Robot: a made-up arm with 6 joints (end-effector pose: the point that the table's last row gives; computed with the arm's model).
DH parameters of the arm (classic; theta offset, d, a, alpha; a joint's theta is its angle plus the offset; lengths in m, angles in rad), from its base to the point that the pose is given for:
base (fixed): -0.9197 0 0.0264 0
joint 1: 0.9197 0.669 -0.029 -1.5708
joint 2: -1.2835 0 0.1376 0
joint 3: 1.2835 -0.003 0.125 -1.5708
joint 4: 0 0.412 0.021 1.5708
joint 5: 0 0.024 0.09 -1.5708
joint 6: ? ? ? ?
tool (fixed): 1.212 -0.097 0 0
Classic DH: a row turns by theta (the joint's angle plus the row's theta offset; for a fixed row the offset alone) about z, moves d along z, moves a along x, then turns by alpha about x.
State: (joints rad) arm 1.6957 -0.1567 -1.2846 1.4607 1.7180 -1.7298
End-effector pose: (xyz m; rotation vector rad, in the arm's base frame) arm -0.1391 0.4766 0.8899 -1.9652 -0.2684 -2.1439
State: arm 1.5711 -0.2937 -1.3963 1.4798 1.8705 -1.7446
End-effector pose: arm -0.0888 0.4179 1.0162 -1.8491 -0.0256 -2.0103
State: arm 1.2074 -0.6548 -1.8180 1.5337 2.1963 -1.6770
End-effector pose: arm -0.0709 0.0936 1.2445 -1.1831 0.5430 -1.9593
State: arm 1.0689 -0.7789 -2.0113 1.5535 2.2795 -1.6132
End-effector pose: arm -0.1368 -0.0414 1.2528 -0.8500 0.7096 -2.0282
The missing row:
joint 6: 1.212 0 0.0256 3.1416
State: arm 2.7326 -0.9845 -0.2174 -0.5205 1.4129 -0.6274
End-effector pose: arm -0.3502 0.1627 0.6464 0.6004 0.4697 -2.6914
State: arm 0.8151 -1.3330 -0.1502 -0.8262 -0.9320 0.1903
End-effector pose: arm 0.1174 0.2473 0.9336 0.8898 -2.2553 1.3136
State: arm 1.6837 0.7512 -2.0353 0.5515 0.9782 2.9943
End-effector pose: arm -0.1004 0.6067 0.7188 -0.1474 0.6256 -1.5053
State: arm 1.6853 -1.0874 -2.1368 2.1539 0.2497 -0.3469
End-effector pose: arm 0.1326 -0.2541 1.2893 -2.8746 -0.4964 -0.3256
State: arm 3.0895 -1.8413 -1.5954 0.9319 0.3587 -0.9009
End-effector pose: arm 0.5291 0.0212 1.1344 -2.8512 0.0908 0.0967
